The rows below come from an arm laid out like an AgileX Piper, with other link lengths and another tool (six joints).
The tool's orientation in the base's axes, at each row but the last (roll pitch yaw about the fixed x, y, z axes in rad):
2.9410, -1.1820, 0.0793
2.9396, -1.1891, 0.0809
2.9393, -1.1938, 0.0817
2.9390, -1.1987, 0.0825
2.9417, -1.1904, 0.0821
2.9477, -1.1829, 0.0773
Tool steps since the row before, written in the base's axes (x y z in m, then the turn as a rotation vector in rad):
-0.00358, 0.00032, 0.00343, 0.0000, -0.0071, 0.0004
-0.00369, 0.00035, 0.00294, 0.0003, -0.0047, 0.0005
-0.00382, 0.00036, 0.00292, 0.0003, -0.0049, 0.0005
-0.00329, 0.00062, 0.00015, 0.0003, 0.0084, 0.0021
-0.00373, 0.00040, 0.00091, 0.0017, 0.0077, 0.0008
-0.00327, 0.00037, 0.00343, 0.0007, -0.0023, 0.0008
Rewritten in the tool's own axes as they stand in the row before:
0.00183, 0.00032, -0.00461, 0.0002, 0.0071, 0.0008
0.00137, 0.00027, -0.00452, 0.0004, 0.0047, 0.0007
0.00132, 0.00026, -0.00463, 0.0004, 0.0049, 0.0007
-0.00103, -0.00025, -0.00318, 0.0023, -0.0082, -0.0015
-0.00052, 0.00006, -0.00382, 0.0016, -0.0078, 0.0003
0.00195, 0.00022, -0.00433, 0.0009, 0.0023, 0.0006

